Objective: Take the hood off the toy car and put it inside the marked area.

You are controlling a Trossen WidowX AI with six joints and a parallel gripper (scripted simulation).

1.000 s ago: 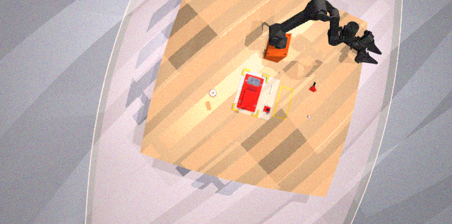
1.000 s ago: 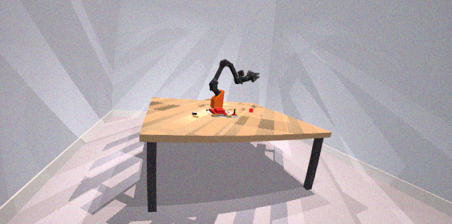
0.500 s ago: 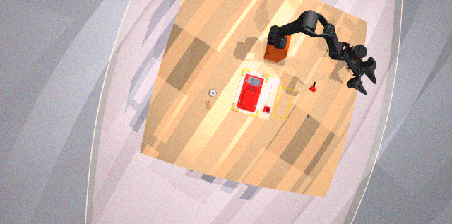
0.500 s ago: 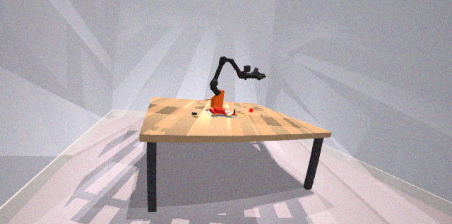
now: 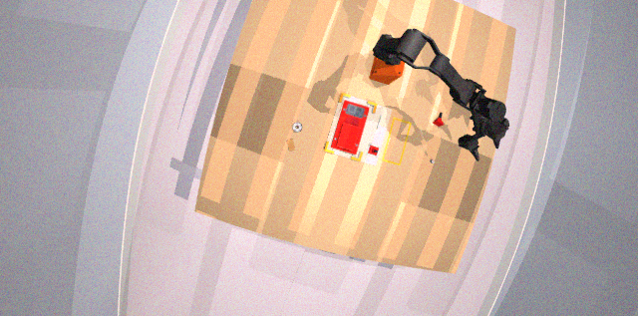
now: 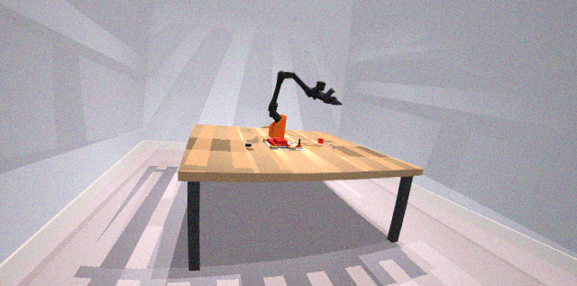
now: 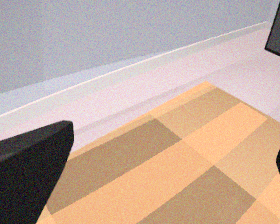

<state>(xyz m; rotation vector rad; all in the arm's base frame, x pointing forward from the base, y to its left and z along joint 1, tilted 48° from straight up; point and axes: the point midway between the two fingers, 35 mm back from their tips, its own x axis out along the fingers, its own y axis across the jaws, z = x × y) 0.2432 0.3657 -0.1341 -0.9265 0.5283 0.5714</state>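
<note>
The hood is 70 mm ahead of my gripper tip, 450 mm to the right of it and 270 mm below it. Also, from my gripper tip: tan block: 160 mm ahead, 660 mm to the right, 310 mm below.
</note>
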